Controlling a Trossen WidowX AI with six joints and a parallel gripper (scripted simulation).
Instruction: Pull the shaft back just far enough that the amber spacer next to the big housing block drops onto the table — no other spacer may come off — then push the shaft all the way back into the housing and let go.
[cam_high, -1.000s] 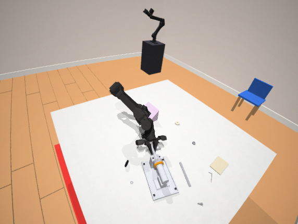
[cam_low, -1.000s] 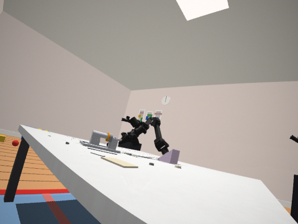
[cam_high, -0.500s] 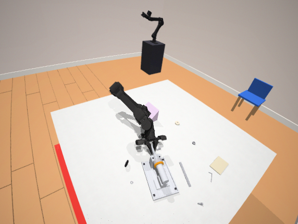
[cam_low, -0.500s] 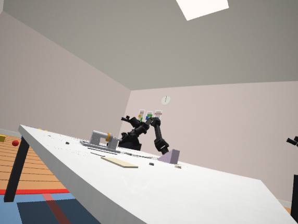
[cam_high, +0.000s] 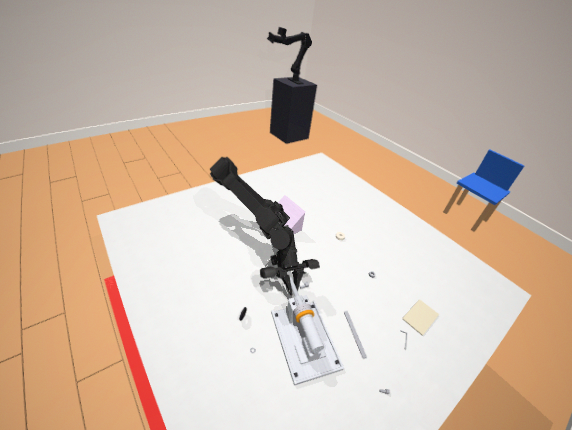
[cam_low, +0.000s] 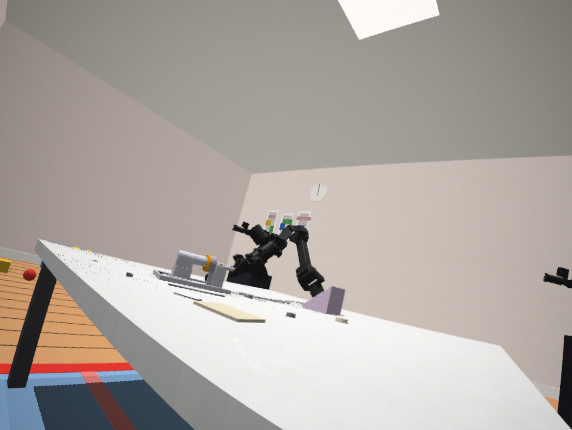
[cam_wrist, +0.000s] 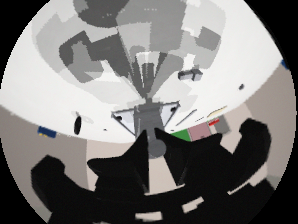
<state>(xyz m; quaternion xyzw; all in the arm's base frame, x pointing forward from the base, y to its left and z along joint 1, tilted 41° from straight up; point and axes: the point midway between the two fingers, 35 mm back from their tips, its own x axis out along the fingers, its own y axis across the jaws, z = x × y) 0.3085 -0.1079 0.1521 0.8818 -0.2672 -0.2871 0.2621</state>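
Now: gripper tip 4 cm short of the steel shaft, 2 cm below it and 1 cm to the left of it. Also, from my gripper tip: grey bar (20 cm ahead, 10 cm to the left, 5 cm below); black piece (16 cm to the right, 5 cm behind, 3 cm below); amber spacer (9 cm ahead, 3 cm to the right, 2 cm above).
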